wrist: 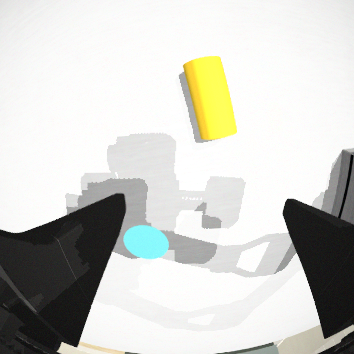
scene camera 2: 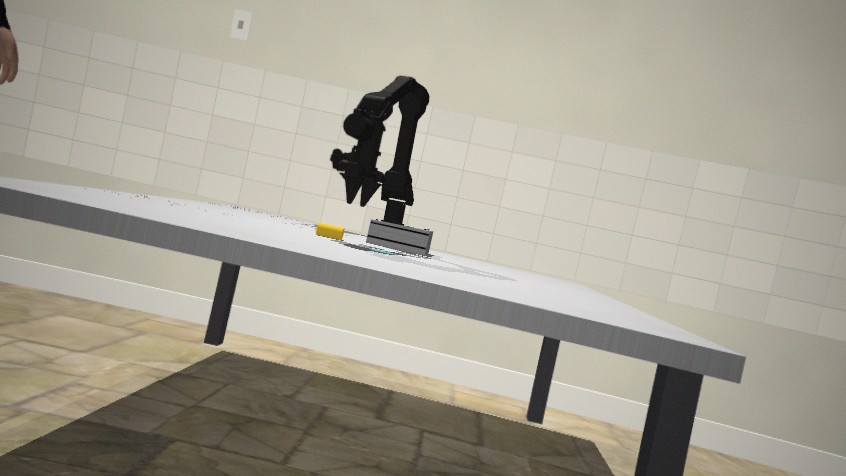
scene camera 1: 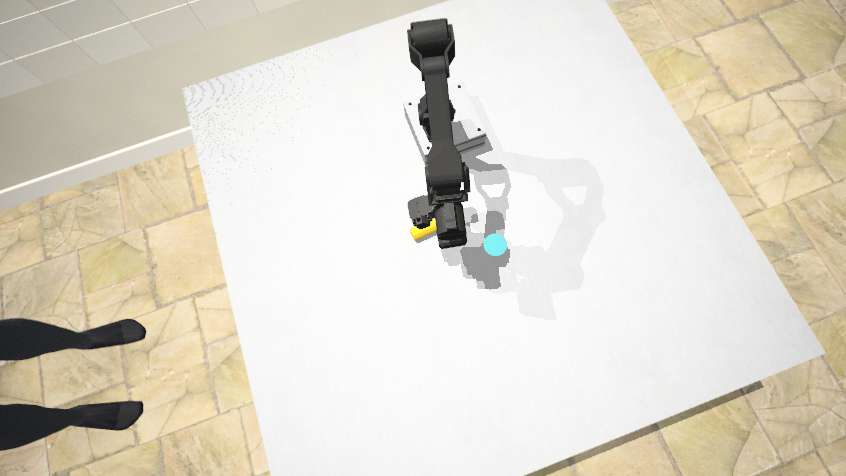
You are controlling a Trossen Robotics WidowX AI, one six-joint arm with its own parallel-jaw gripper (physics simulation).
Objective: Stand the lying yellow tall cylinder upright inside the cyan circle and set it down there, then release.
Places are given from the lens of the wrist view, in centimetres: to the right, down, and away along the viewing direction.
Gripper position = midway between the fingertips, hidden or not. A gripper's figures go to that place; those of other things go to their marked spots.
gripper (wrist: 208, 204): 2, 1, 9
yellow cylinder (wrist: 205, 77): 2, -8, 12
